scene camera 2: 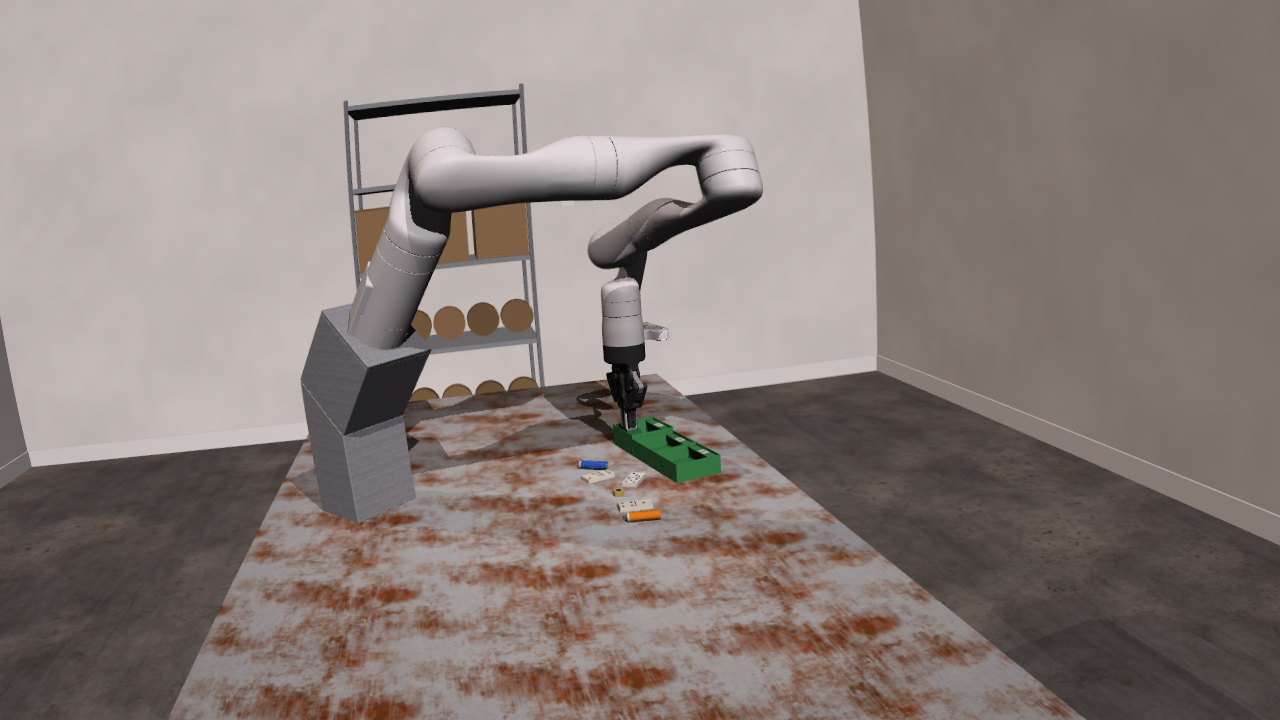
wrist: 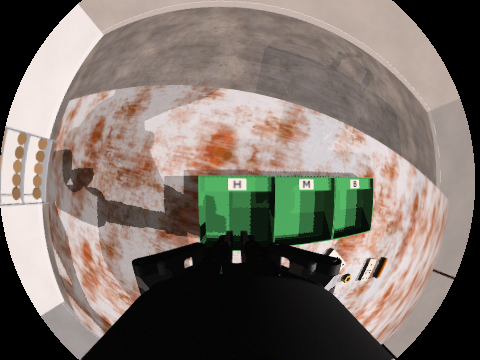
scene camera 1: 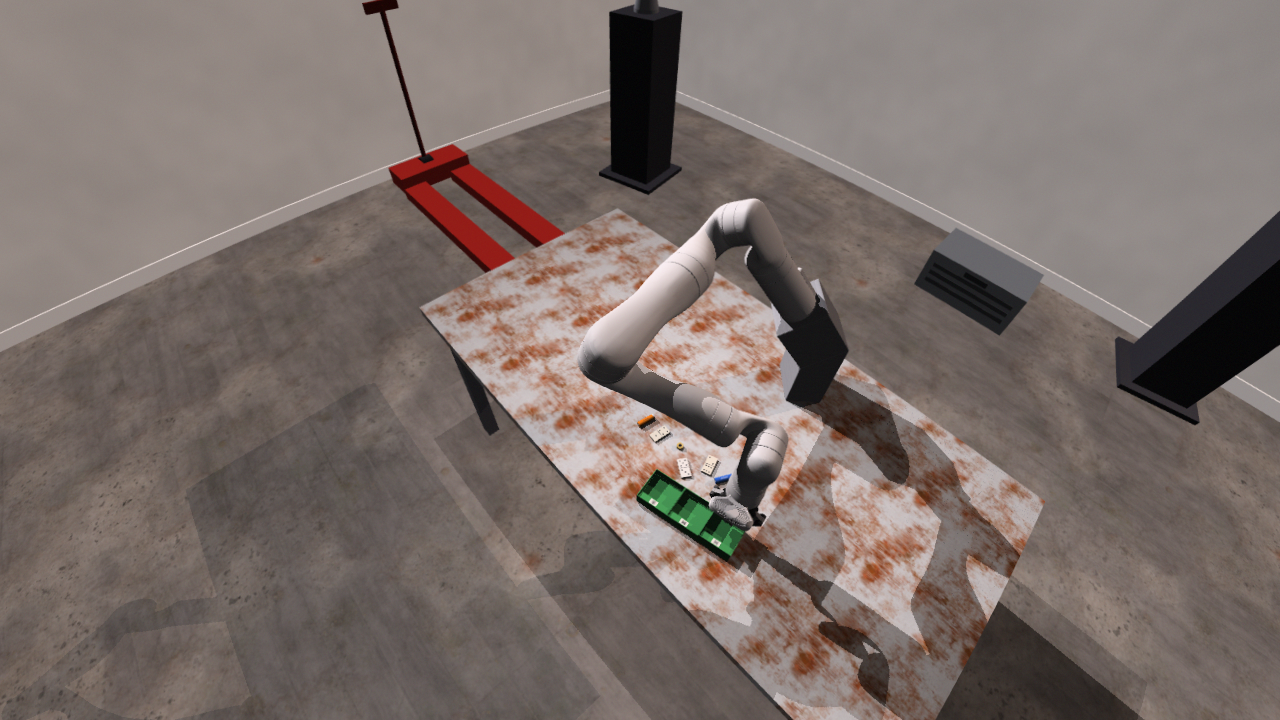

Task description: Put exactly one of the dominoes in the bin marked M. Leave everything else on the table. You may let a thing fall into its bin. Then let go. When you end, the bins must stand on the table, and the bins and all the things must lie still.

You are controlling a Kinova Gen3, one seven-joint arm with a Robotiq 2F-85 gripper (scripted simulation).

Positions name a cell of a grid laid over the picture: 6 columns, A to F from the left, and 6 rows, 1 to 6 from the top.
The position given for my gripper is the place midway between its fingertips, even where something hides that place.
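You'd see my gripper (scene camera 2: C4) here, and my gripper is in the wrist view (wrist: C4) too. There's a green bin (scene camera 2: D4) as well, and you can also find the green bin in the wrist view (wrist: D4) and in scene camera 1 (scene camera 1: D5).
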